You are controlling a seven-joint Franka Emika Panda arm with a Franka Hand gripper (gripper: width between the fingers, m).
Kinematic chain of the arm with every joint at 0, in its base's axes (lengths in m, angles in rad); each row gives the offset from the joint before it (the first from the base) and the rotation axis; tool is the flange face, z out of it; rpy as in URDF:
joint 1: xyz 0 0 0.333 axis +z
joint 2: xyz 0 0 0 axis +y
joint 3: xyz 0 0 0.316 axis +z
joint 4: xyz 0.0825 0 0 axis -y
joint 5: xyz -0.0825 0 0.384 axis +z
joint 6: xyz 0 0 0 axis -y
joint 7: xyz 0.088 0 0 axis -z
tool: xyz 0 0 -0.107 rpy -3.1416 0 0
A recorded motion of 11 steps. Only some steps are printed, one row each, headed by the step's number.
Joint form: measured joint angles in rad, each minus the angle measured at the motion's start. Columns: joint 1, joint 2, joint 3, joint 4, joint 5, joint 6, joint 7.
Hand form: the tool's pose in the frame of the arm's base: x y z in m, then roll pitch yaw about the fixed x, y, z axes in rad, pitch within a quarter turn. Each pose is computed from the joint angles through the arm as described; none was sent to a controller.
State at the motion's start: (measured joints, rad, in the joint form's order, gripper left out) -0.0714 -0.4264 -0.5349 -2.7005 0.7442 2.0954 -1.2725
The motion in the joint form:
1: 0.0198 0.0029 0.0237 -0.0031 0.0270 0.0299 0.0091
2: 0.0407 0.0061 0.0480 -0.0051 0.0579 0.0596 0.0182
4: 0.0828 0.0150 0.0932 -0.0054 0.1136 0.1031 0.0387
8: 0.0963 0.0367 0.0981 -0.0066 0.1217 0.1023 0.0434
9: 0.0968 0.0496 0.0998 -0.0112 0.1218 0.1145 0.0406
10: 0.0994 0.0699 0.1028 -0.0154 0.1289 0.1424 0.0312
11: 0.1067 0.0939 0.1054 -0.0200 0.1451 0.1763 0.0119
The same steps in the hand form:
1: 0.3348 -0.1600 0.3458 -2.4502 -0.5185 0.0649
2: 0.3430 -0.1484 0.3467 -2.4565 -0.5224 0.0655
4: 0.3575 -0.1239 0.3482 -2.4589 -0.5233 0.0705
8: 0.3598 -0.1170 0.3404 -2.4500 -0.4990 0.0761
9: 0.3593 -0.1170 0.3342 -2.4588 -0.4870 0.0772
10: 0.3599 -0.1179 0.3262 -2.4787 -0.4774 0.0766
11: 0.3610 -0.1179 0.3170 -2.5011 -0.4728 0.0786

